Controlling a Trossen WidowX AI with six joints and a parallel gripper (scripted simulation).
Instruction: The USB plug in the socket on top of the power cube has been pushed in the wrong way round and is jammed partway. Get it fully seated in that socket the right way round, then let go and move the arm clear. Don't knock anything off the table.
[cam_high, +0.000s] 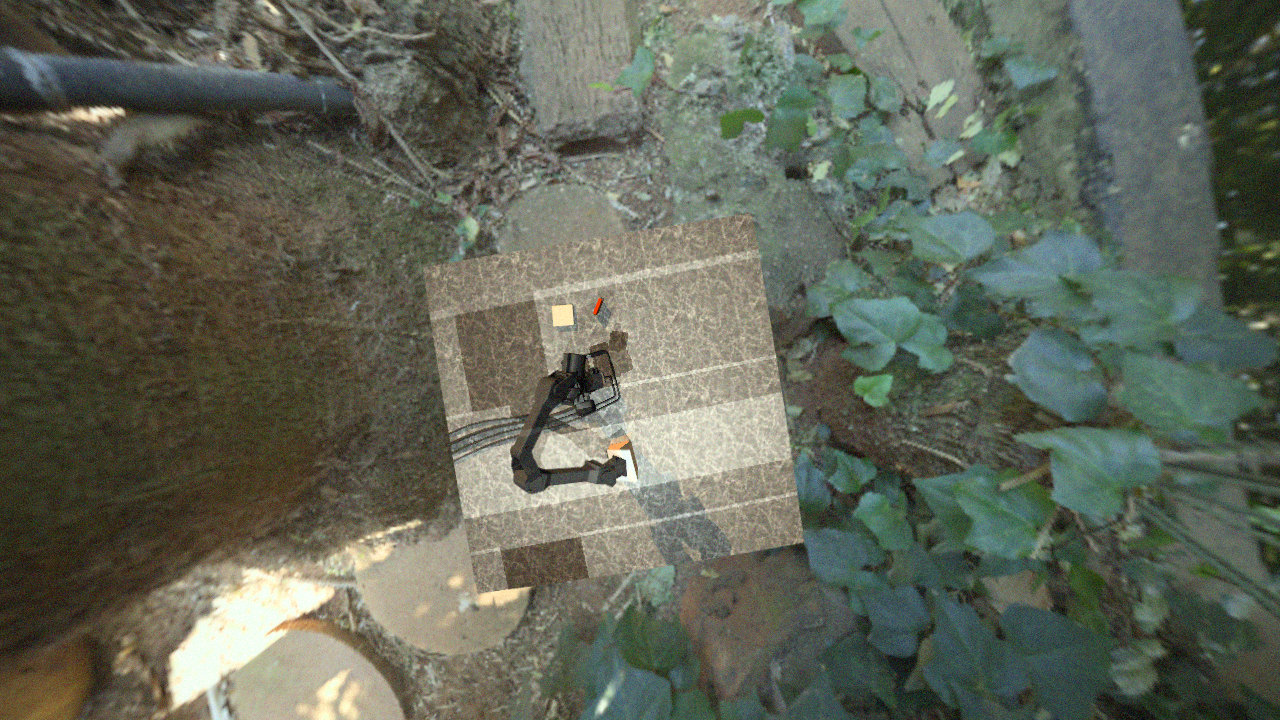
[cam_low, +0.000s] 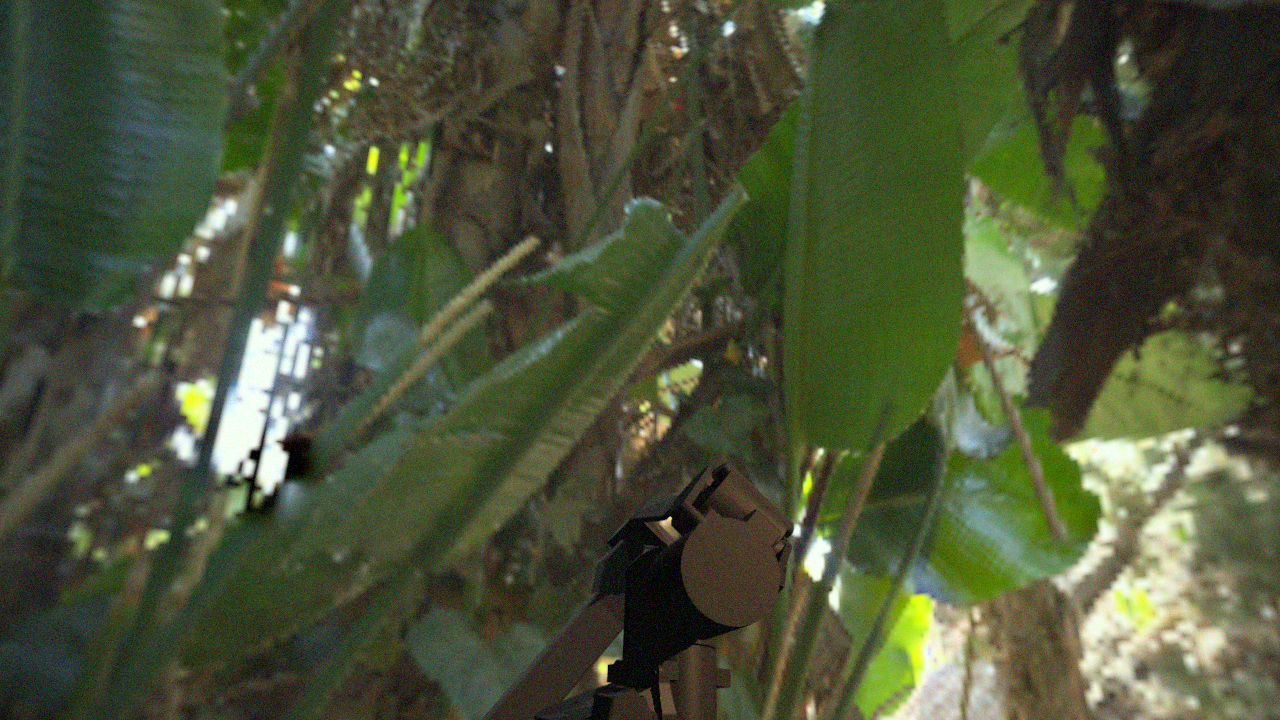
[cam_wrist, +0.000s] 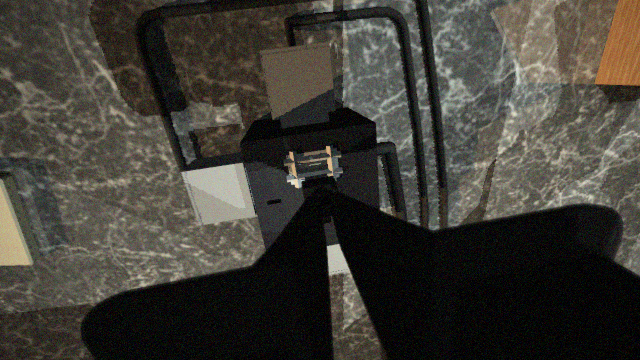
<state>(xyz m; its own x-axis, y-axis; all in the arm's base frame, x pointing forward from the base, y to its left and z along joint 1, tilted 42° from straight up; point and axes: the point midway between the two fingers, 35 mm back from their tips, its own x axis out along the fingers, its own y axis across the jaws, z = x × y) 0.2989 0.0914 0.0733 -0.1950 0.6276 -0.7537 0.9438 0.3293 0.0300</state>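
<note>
Right now my gripper tip is 60 mm above the socket. Also, from my gripper tip: tan box (260 mm ahead, 120 mm below, 90 mm to the left).
</note>
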